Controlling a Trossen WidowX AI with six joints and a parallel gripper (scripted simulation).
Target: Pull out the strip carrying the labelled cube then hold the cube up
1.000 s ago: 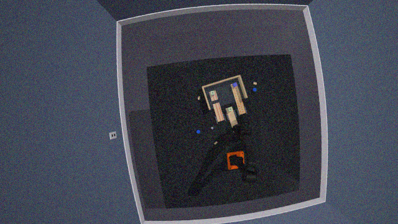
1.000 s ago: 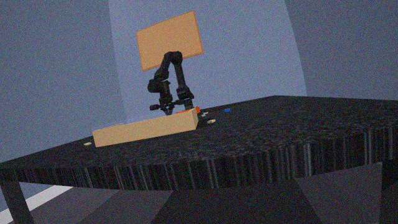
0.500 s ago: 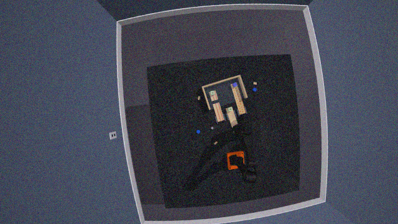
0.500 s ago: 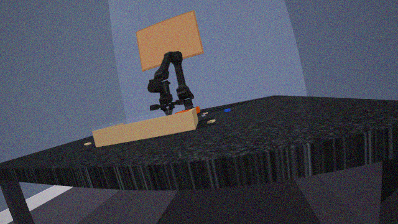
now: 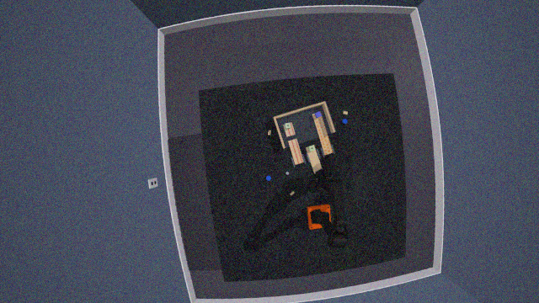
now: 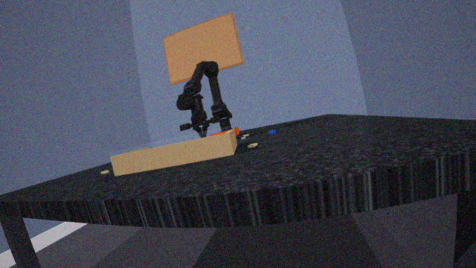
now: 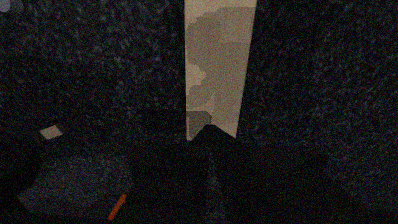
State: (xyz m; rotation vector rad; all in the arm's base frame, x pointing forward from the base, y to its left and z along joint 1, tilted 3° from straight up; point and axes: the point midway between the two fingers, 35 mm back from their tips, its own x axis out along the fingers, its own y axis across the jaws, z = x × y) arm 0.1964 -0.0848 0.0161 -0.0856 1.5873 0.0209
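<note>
Now: the strip 270 mm ahead of my gripper tip, 90 mm to the right of it and 10 mm below it.
</note>
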